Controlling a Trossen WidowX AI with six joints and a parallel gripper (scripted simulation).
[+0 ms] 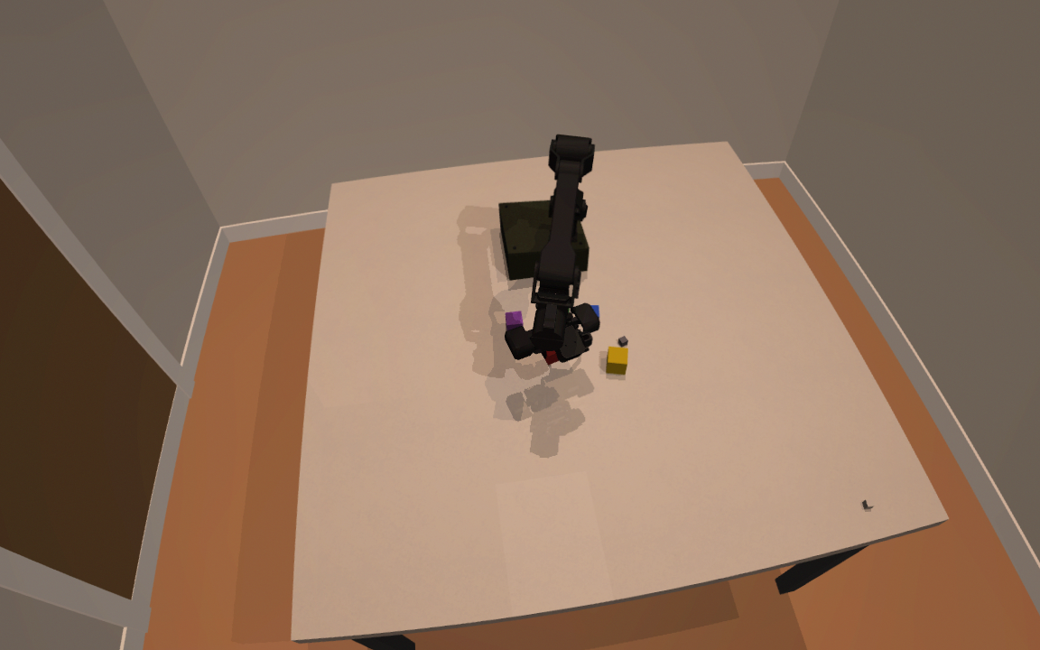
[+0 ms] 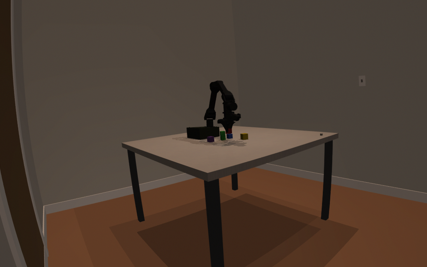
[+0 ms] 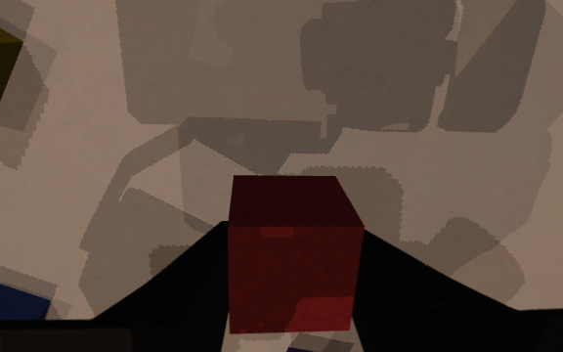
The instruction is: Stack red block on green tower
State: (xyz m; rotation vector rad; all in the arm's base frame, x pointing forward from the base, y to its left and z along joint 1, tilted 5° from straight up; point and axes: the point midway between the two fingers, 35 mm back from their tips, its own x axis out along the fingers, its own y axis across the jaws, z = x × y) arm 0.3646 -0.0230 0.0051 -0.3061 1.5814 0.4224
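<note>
The blue block is 15 cm behind my gripper tip, 9 cm to the left of it and 5 cm below it. Also, from my gripper tip: purple block (12 cm behind, 9 cm to the right, 5 cm below); yellow block (2 cm behind, 14 cm to the left, 5 cm below); red block (1 cm above).
</note>
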